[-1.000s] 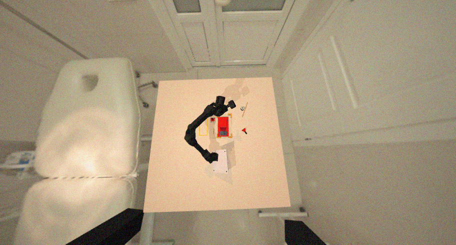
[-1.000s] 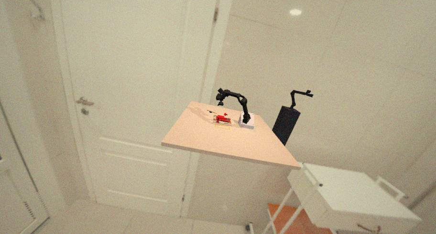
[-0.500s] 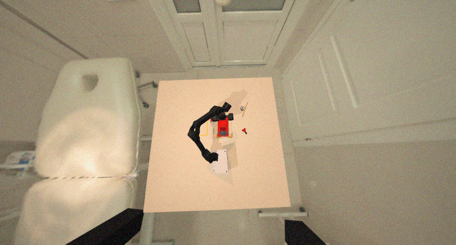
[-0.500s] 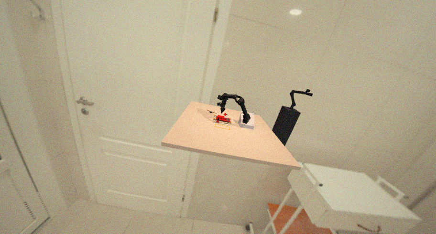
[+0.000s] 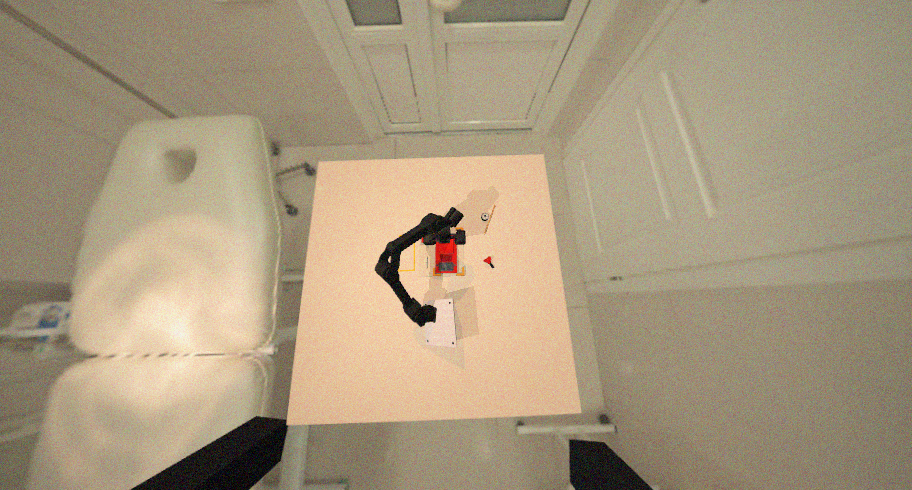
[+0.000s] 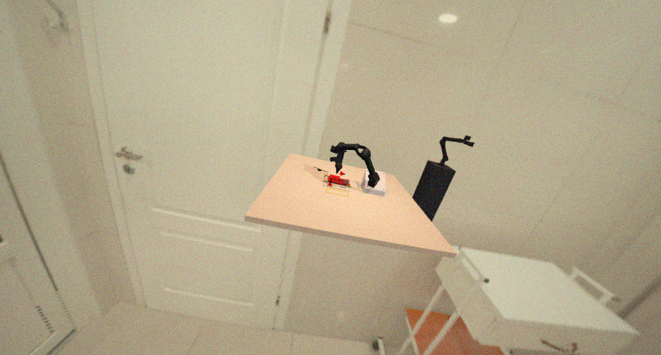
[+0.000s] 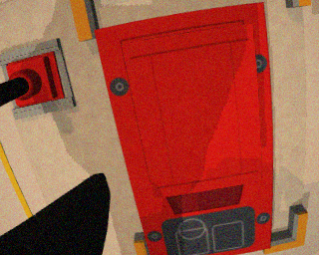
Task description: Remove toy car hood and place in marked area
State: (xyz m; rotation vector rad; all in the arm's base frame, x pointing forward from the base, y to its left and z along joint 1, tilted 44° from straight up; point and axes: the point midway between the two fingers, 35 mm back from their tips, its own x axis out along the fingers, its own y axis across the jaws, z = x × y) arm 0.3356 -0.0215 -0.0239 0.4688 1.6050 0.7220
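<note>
My gripper tip is 6 cm above the red hood. Also, from my gripper tip: white wheel: 19 cm to the right, 18 cm ahead, 9 cm below; then thin stick: 22 cm to the right, 17 cm ahead, 10 cm below.
</note>
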